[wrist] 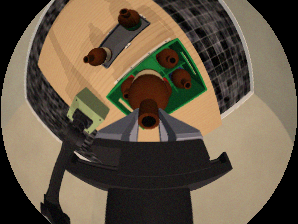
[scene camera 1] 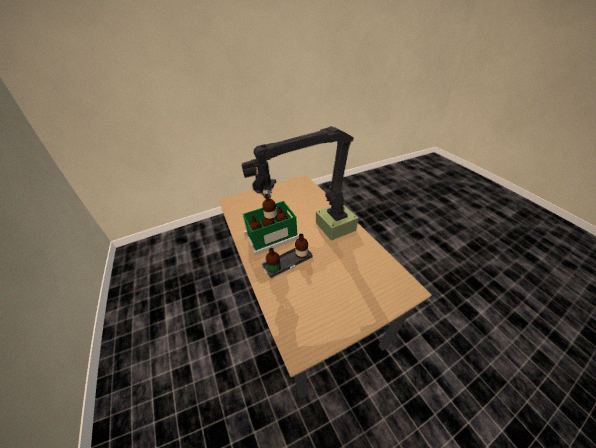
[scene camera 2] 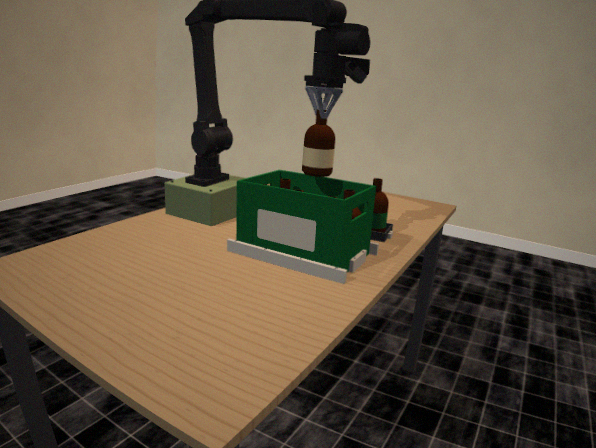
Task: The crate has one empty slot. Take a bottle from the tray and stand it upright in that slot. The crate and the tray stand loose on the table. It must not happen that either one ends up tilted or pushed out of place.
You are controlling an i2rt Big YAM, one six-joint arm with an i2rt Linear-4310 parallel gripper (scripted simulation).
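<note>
My gripper [scene camera 2: 321,118] is visible to me, and it appears in the wrist view [wrist: 148,112] too. I can also see a brown bottle [scene camera 2: 319,141]. A green crate [wrist: 179,97] is there for me as well, and so is a dark tray [wrist: 118,38].
</note>
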